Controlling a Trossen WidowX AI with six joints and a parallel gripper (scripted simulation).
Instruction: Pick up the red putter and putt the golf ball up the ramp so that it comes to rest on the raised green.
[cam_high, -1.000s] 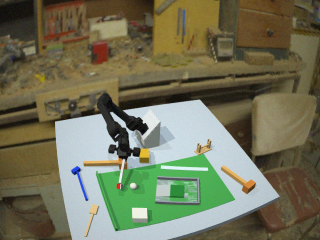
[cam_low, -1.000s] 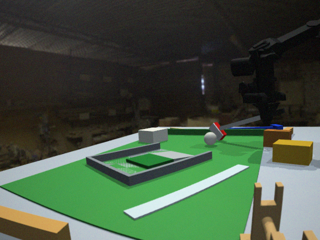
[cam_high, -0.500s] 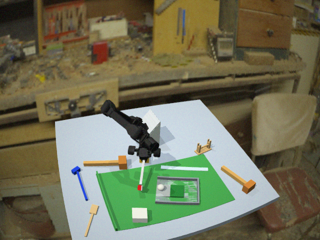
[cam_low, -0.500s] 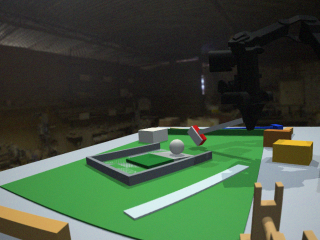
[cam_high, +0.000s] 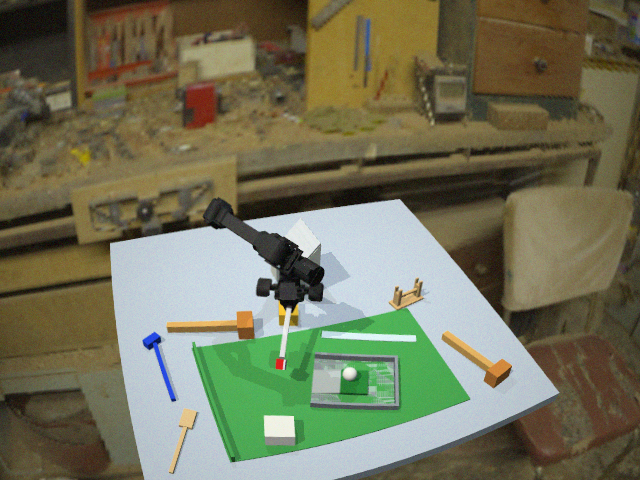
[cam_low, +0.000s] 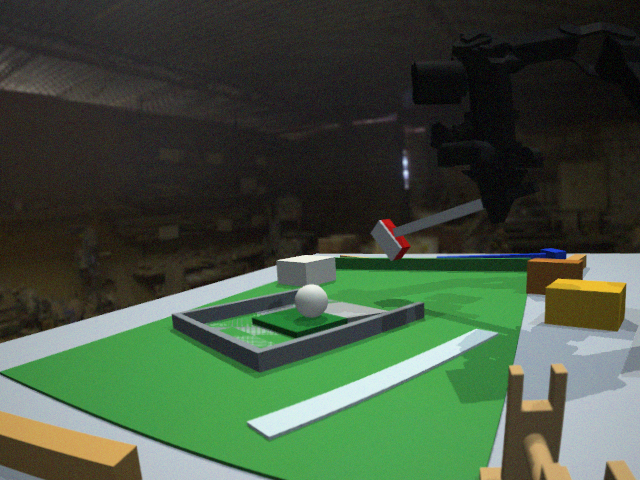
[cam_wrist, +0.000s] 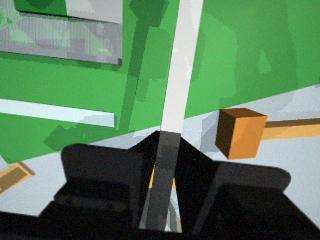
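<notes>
My gripper tip is 8 cm short of the red putter and 4 cm to the left of it. The rest, counted from my gripper tip: white strip 7 cm ahead, 24 cm to the left, 12 cm below; yellow block 11 cm behind, 4 cm to the left, 10 cm below; white golf ball 23 cm ahead, 10 cm to the left, 9 cm below.
</notes>
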